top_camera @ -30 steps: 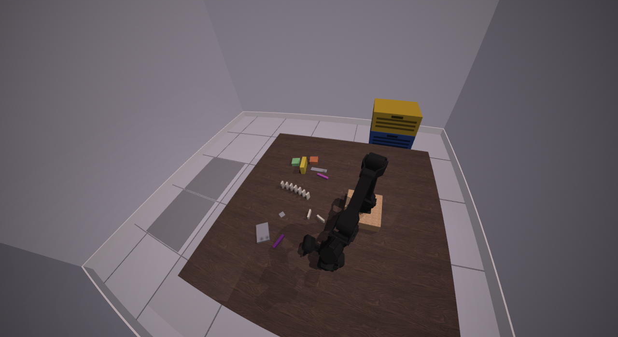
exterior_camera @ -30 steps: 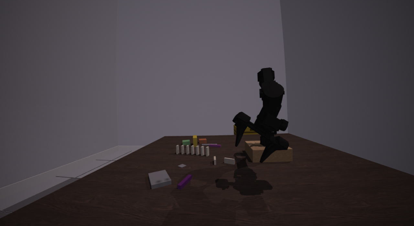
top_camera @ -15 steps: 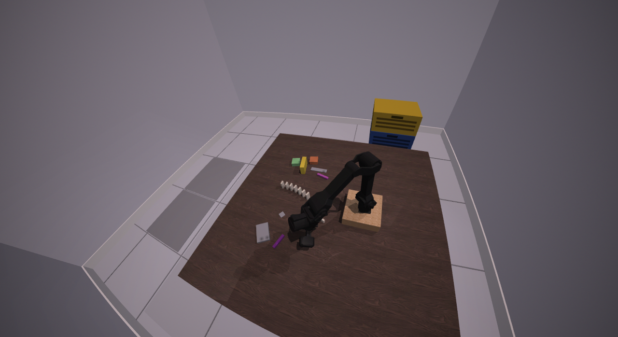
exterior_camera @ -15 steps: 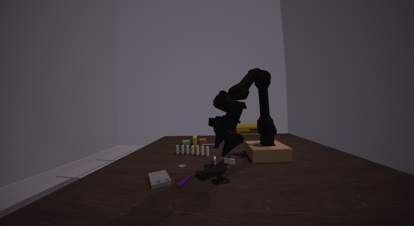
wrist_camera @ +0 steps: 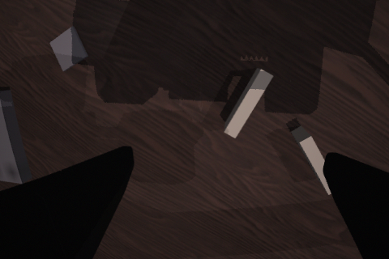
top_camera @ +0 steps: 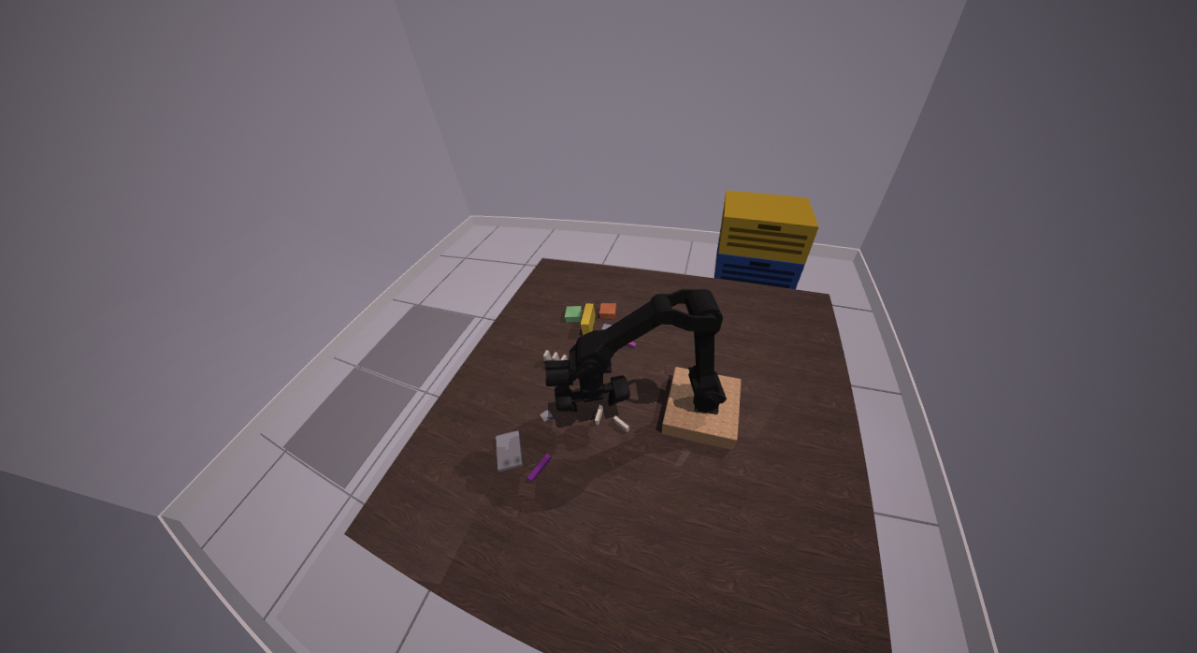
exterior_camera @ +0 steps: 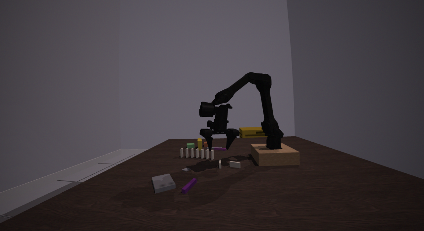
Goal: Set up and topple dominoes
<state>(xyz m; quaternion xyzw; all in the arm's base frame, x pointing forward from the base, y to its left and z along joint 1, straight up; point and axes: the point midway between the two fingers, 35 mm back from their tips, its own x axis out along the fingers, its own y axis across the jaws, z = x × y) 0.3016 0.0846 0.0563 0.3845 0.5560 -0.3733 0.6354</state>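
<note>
My gripper tip is now 17 cm to the right of the purple stick, 12 cm short of it and 8 cm above it. Also, from my gripper tip: small grey tile 16 cm ahead, 8 cm below, 1 cm to the left; magenta bar 32 cm to the right, 8 cm below, 2 cm behind; grey flat block 22 cm ahead, 15 cm to the left, 8 cm below.
</note>
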